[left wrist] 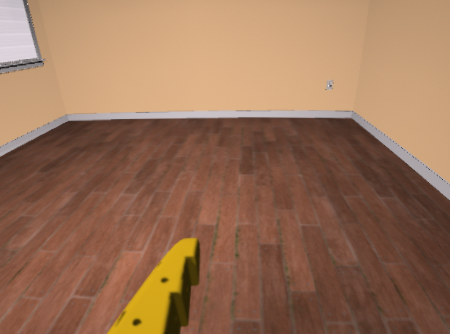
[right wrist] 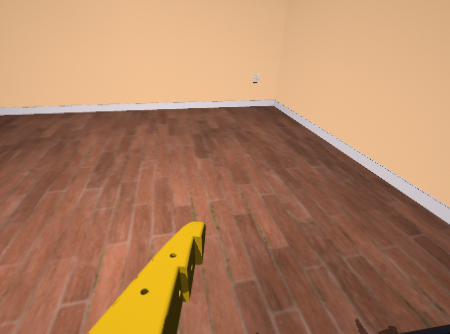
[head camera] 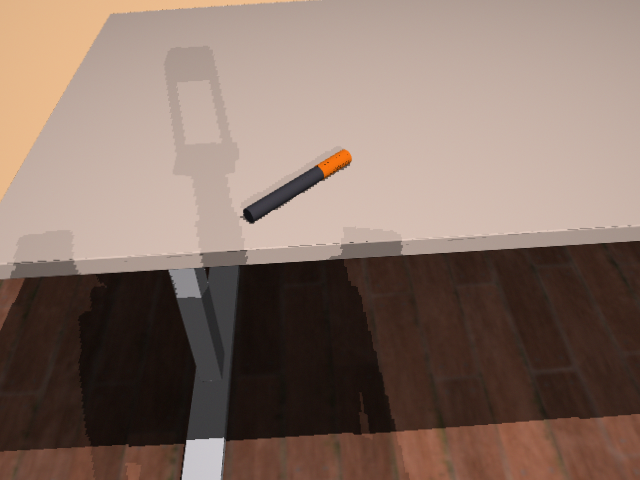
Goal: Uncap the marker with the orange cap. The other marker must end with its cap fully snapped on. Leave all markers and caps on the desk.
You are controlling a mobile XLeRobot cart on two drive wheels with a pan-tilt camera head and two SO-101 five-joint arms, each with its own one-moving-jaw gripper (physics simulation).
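Places are measured from the left arm's base along level axes (x ahead, y up, z right), in millimetres.
Pixels of known places: left hand at its tool point: (left wrist: 198,255); right hand at its tool point: (right wrist: 204,237).
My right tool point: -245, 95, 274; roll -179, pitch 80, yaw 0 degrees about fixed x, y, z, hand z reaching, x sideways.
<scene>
Ahead of a thing's pixels: the offset from my right tool point to its top centre, as dx, dy, dz. Level surfaces: height alone.
A marker with a dark grey body {+907, -131, -193} (head camera: 285,193) and an orange cap {+950, -130, -153} (head camera: 334,163) lies on the desk {dy -150} (head camera: 465,129) in the head view, near the front edge. The cap is on the marker's far right end. The other marker does not show in these views. My left gripper (left wrist: 195,245) shows one yellow notched jaw in the left wrist view and is fully open. My right gripper (right wrist: 202,230) shows one yellow notched jaw in the right wrist view and is fully open. Both wrist views look over the floor, away from the desk, with no marker near the jaws.
The desk's front edge runs across the head view, with a grey metal desk leg (head camera: 209,408) below it on the wooden floor {dy -870} (head camera: 491,335) (left wrist: 250,200) (right wrist: 150,200). Arm-shaped shadows fall on the desk top. Walls (left wrist: 215,55) (right wrist: 140,50) stand beyond the floor in the wrist views.
</scene>
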